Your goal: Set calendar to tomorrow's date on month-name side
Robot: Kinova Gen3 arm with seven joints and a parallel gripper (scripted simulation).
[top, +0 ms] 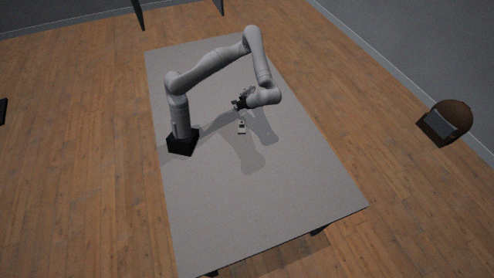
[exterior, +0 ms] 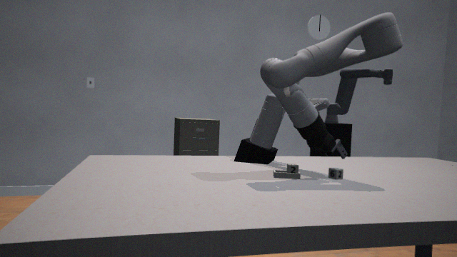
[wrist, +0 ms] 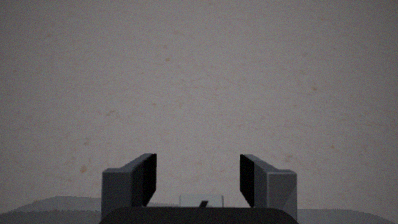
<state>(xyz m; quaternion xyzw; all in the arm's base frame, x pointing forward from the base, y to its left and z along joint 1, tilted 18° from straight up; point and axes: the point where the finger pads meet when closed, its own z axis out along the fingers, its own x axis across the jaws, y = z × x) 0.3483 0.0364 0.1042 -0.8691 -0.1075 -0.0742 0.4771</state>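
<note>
The digit cube lies 7 cm below my hand and 1 cm to the left of it. The rest, counted from my hand: calendar tray (14 cm to the right, 8 cm below, 5 cm behind).
</note>
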